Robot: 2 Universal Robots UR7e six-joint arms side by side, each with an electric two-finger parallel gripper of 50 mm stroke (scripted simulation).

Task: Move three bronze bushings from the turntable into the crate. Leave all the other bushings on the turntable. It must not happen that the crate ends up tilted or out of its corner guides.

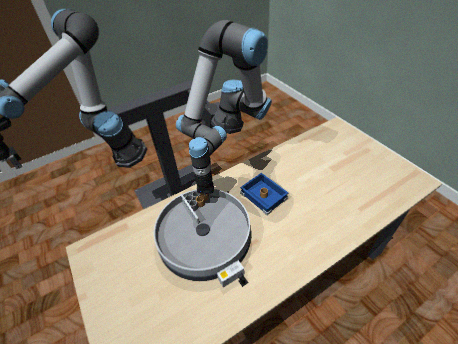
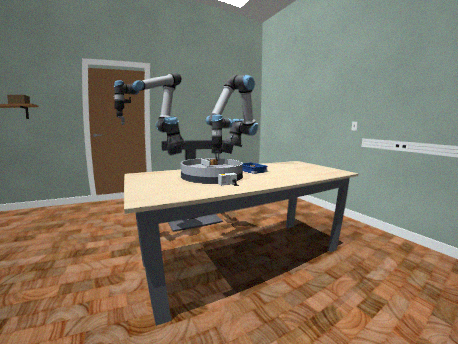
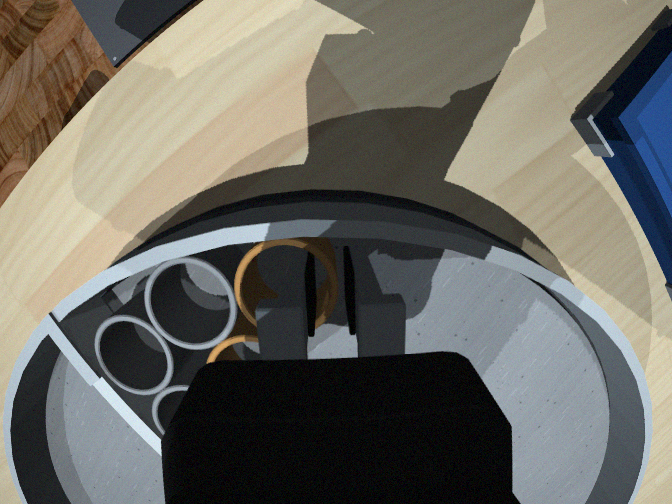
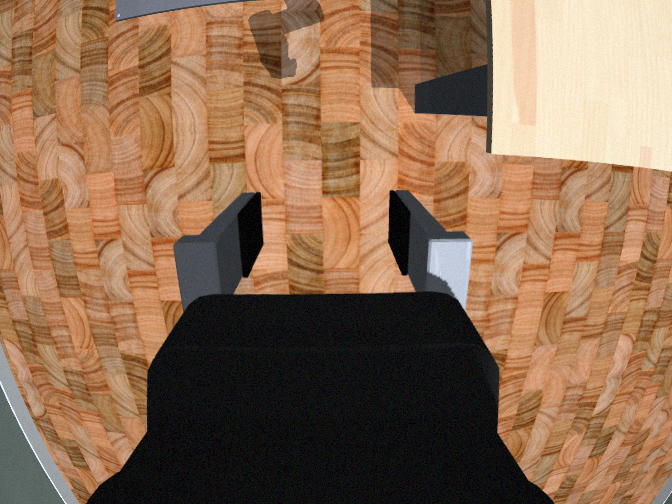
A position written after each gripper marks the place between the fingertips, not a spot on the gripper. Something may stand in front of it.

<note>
In view: the left gripper (image 3: 329, 273), the right gripper (image 4: 325, 217), a blue crate (image 1: 251, 189) and a bronze bushing (image 3: 244, 330).
Image 4 misses the blue crate: it is out of frame.
</note>
